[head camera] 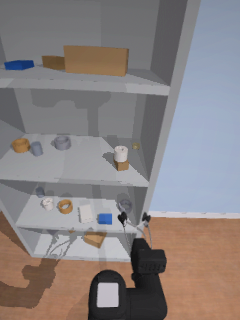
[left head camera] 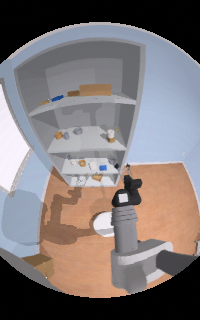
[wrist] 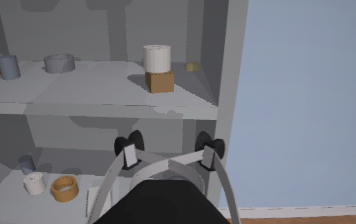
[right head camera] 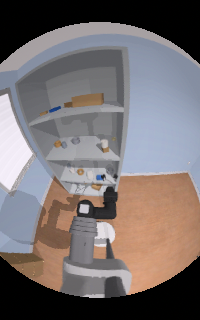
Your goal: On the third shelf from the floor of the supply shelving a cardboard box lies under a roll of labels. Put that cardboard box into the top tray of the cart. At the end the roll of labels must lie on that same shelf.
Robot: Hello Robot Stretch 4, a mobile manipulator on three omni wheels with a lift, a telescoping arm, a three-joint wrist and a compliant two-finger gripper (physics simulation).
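The small brown cardboard box [head camera: 122, 165] [left head camera: 111, 140] [right head camera: 105, 149] [wrist: 161, 82] sits near the right end of the third shelf [head camera: 75, 167] [wrist: 75, 92]. The white roll of labels [head camera: 120, 153] [left head camera: 111, 133] [right head camera: 104, 143] [wrist: 157, 59] stands upright on top of it. My gripper [head camera: 134, 218] [left head camera: 122, 166] [right head camera: 109, 177] [wrist: 170, 143] is open and empty, its fingers wide apart. In the wrist view it appears below the third shelf's front edge, lower than the box. The cart does not show in these views.
The shelving's right side post [head camera: 167, 120] [wrist: 231, 75] stands right of the box. A small yellowish ring [head camera: 136, 146] [wrist: 192, 66] lies behind it; a grey ring [head camera: 62, 143] [wrist: 59, 63] is farther left. A long brown box [head camera: 96, 60] is on the shelf above. A blue box [head camera: 105, 218] lies below.
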